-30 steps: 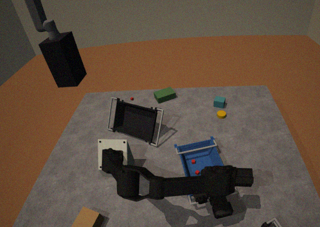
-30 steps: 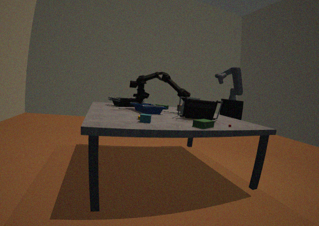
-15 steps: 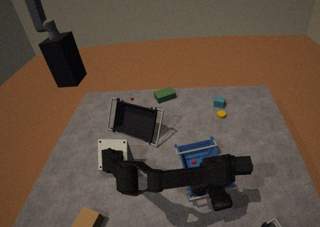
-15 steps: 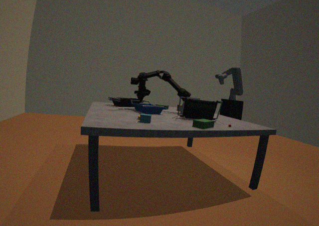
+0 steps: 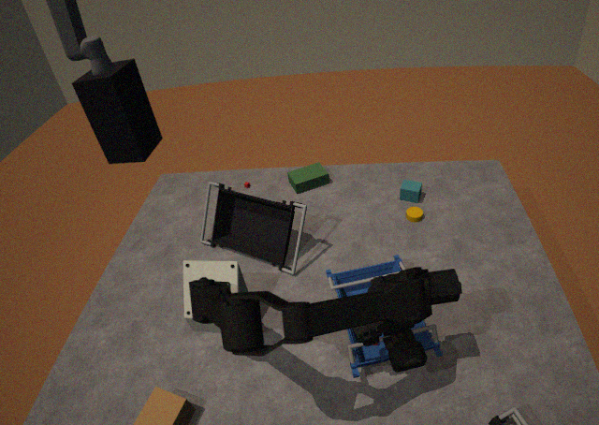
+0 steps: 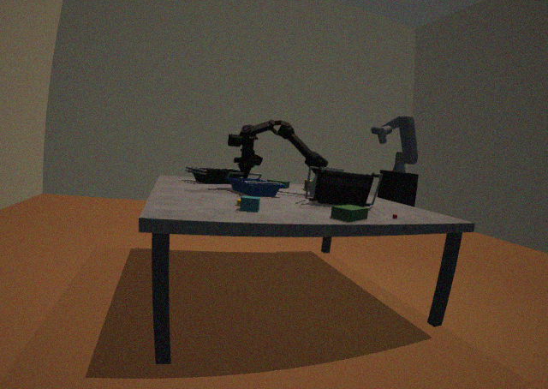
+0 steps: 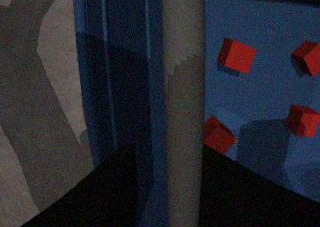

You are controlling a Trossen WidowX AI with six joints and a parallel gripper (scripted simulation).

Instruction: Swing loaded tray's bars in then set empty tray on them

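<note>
Now: the tray 380 mm behind my gripper tip, 340 mm to the left of it and 10 mm above it. Also, from my gripper tip: yellow disc: 90 mm ahead, 460 mm to the left, 50 mm below; then teal block: 90 mm ahead, 550 mm to the left, 40 mm below; then box: 460 mm behind, 200 mm to the right, 30 mm below.
</note>
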